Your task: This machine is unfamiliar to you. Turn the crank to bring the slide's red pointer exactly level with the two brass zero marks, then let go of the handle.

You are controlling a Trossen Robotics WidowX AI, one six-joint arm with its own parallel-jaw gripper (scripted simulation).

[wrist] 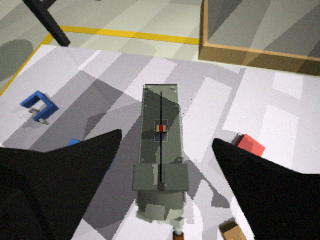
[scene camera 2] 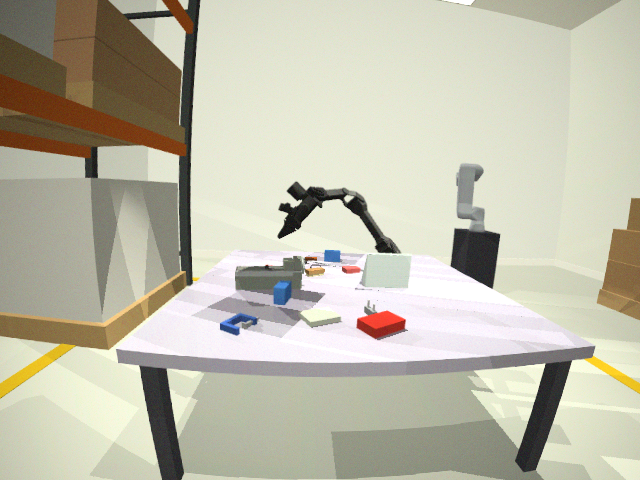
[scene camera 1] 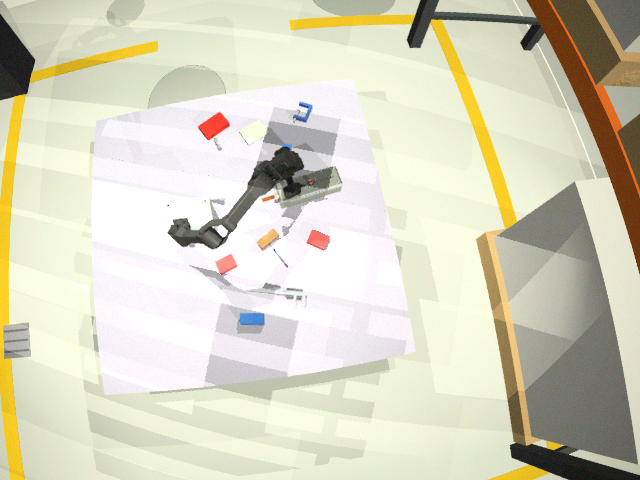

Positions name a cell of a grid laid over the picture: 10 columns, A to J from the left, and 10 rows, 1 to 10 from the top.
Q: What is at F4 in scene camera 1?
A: A grey-green slide machine.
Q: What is my gripper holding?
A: Nothing.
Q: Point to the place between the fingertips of my gripper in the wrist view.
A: F6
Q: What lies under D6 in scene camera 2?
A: A grey-green slide machine.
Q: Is my gripper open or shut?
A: Open.
